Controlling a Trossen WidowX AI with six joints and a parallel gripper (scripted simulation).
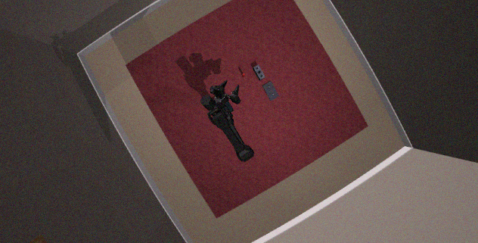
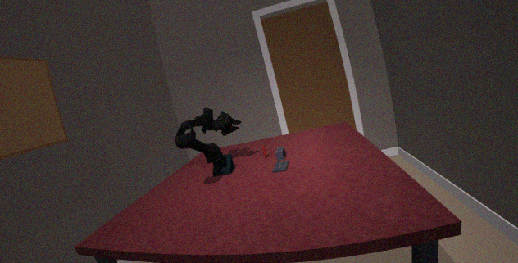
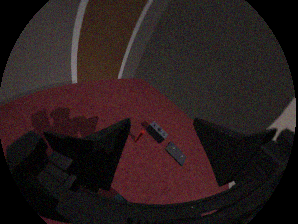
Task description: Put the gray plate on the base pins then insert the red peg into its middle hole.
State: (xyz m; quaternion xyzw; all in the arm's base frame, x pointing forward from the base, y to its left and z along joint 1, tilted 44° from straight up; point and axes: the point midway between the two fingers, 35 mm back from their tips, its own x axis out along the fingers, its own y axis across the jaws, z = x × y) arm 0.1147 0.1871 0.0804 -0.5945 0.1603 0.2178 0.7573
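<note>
Now: gripper tip 200 mm short of the gray plate and 200 mm above it. The rest, counted from my gripper tip: red peg 100 mm ahead, 30 mm to the left, 200 mm below; base 210 mm ahead, 150 mm to the right, 230 mm below.
</note>
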